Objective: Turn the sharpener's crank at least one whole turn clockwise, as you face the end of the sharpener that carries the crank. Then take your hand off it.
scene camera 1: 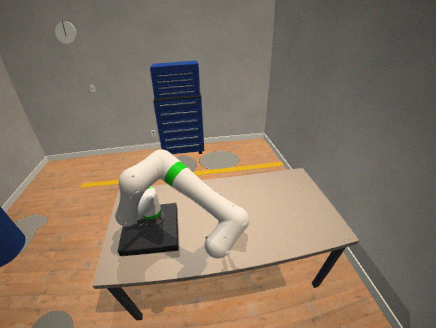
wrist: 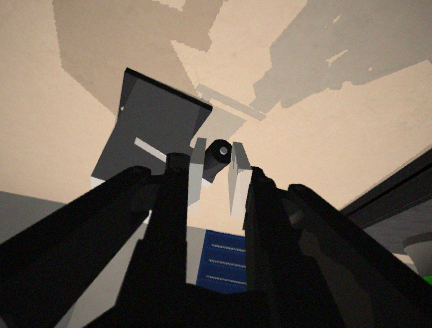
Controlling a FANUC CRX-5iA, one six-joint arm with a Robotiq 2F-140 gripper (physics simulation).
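Where they show: gripper, fingertip midpoint: (wrist: 217, 157); arm's base, origin of the base link: (scene camera 1: 153, 218).
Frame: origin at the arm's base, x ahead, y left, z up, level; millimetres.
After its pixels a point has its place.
Note:
The sharpener (wrist: 155, 112) {x 435, y -281, z -15 mm} is a dark grey body in the wrist view, left of the fingers. Its crank arm (wrist: 149, 148) shows as a thin pale bar slanting down to the right across the body, partly hidden behind the left finger. The crank's black round knob (wrist: 216, 159) {x 356, y -297, z 48 mm}, with a light pin at its end, is between the finger pads. My gripper (wrist: 217, 157) {x 358, y -287, z 40 mm} is shut on the knob. In scene camera 1 the arm's wrist hangs over the front part of the table and hides the knob, the fingers and most or all of the sharpener.
The table (scene camera 1: 285, 215) {x 880, y -251, z -57 mm} carries the arm's black base plate (scene camera 1: 130, 245) {x -167, y -174, z -1 mm} (wrist: 395, 187) {x 137, y -114, z -35 mm} at its left end in scene camera 1. A blue drawer cabinet (scene camera 1: 181, 117) (wrist: 225, 272) stands by the back wall. The table's front edge runs close to the arm's wrist.

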